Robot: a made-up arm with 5 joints.
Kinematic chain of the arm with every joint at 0, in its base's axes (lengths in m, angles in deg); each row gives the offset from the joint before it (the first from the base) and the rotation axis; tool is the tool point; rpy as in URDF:
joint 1: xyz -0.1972 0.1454 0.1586 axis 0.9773 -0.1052 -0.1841
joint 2: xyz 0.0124 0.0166 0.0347 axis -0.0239 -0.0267 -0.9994
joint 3: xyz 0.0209 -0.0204 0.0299 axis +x
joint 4: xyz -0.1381 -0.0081 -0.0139 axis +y
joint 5: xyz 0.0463 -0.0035 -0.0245 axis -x
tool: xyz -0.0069 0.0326 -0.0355 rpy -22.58 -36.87 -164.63
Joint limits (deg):
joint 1: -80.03..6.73
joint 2: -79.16..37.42
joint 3: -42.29..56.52
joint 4: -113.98..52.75
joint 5: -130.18..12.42
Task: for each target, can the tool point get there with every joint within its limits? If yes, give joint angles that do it. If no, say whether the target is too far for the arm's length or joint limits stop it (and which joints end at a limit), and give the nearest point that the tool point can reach.
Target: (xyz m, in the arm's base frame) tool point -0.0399 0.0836 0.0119
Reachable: no: joint limits stop it (at a limit: joint 1, joint 2, joint 3, joint 5) | nearest point -0.1379 0.0520 0.1365 | short by 0.162 m
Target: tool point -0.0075 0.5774 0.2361
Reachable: no: too far | nearest point -0.1451 0.2453 0.2293 | short by 0.360 m
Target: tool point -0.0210 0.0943 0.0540
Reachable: no: joint limits stop it (at a limit: joint 1, joint 2, joint 3, joint 5) | nearest point -0.1377 0.0596 0.1391 | short by 0.149 m
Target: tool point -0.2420 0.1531 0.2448
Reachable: yes | joints -29.40 -37.89 37.63 -5.65 -86.27
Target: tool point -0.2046 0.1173 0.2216
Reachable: yes | joints -32.92 -65.22 -28.02 12.59 -86.09
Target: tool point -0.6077 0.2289 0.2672
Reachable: no: too far | nearest point -0.3422 0.1997 0.2167 | short by 0.272 m
